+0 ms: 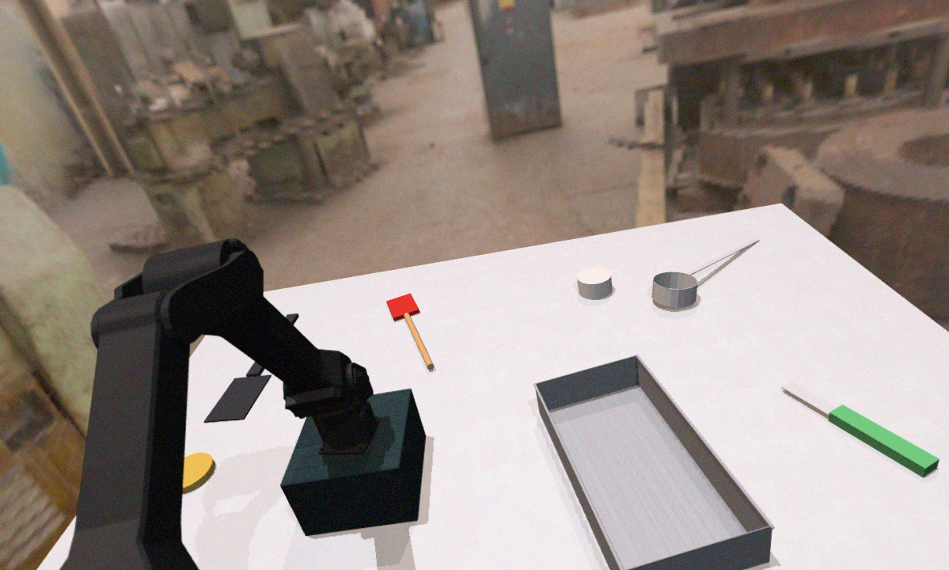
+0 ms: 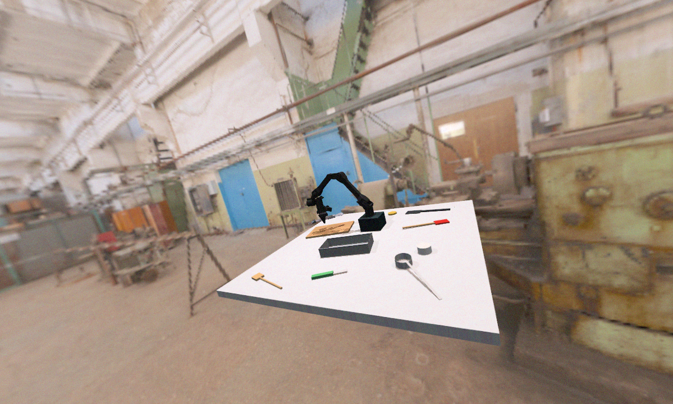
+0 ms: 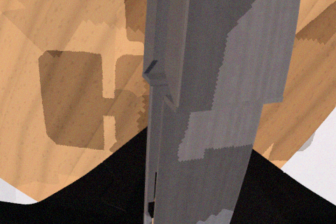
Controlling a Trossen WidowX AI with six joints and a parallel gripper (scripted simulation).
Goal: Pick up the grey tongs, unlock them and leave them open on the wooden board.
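Right now the wooden board is 70 mm below my gripper tip, 30 mm behind it and 10 mm to the left of it. From my gripper tip the other things lie so: yellow disc (400 mm behind, 390 mm to the left, 70 mm below); then black spatula (650 mm to the left, 430 mm behind, 70 mm below); then grey roasting tin (410 mm to the left, 250 mm ahead, 50 mm below).
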